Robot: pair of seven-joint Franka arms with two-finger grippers.
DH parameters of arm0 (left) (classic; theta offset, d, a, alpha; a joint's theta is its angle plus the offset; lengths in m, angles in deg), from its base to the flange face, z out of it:
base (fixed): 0 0 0 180
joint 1: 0 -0.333 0 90
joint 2: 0 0 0 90
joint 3: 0 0.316 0.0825 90
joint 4: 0 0 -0.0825 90
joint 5: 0 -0.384 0 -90
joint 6: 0 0 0.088 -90
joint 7: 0 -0.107 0 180
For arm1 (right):
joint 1: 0 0.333 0 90
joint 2: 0 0 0 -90
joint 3: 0 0.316 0.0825 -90
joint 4: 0 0 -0.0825 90
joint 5: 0 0.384 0 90
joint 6: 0 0 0.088 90
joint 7: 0 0.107 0 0
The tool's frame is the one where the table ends.
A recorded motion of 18 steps. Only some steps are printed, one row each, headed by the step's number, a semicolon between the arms.
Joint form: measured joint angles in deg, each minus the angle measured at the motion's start. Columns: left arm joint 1, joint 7, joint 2, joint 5, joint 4, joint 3, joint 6; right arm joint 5, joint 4, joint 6, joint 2, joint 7, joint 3, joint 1.
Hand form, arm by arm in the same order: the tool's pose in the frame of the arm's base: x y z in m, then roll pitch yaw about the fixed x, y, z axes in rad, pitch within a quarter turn. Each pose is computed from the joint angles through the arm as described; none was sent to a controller.
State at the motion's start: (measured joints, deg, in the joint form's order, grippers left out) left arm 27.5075 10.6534 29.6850 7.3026 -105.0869 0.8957 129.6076; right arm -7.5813 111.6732 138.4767 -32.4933 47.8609 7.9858 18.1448
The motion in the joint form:
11: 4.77 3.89 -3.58 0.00 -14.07 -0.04 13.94; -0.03 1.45 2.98 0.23 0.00 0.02 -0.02
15: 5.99 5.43 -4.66 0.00 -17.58 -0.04 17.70; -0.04 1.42 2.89 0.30 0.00 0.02 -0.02
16: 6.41 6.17 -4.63 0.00 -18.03 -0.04 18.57; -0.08 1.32 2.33 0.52 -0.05 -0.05 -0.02
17: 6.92 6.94 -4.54 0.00 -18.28 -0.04 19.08; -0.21 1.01 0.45 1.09 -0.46 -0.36 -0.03
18: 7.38 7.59 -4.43 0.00 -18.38 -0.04 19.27; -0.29 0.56 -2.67 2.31 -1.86 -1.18 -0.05
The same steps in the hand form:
11: 0.4992 -0.3039 0.2023 3.0860 0.0484 -0.1937; 0.5443 0.2658 0.1773 3.0957 0.0390 -0.2927
15: 0.4816 -0.3060 0.1964 3.0850 0.0263 -0.1836; 0.5445 0.2659 0.1781 3.0955 0.0386 -0.2926
16: 0.4782 -0.3084 0.1945 3.0842 0.0203 -0.1771; 0.5450 0.2651 0.1802 3.0908 0.0401 -0.2925
17: 0.4747 -0.3120 0.1929 3.0842 0.0180 -0.1720; 0.5466 0.2613 0.1854 3.0729 0.0478 -0.2898
18: 0.4718 -0.3154 0.1914 3.0849 0.0188 -0.1685; 0.5504 0.2521 0.1963 3.0449 0.0588 -0.2799

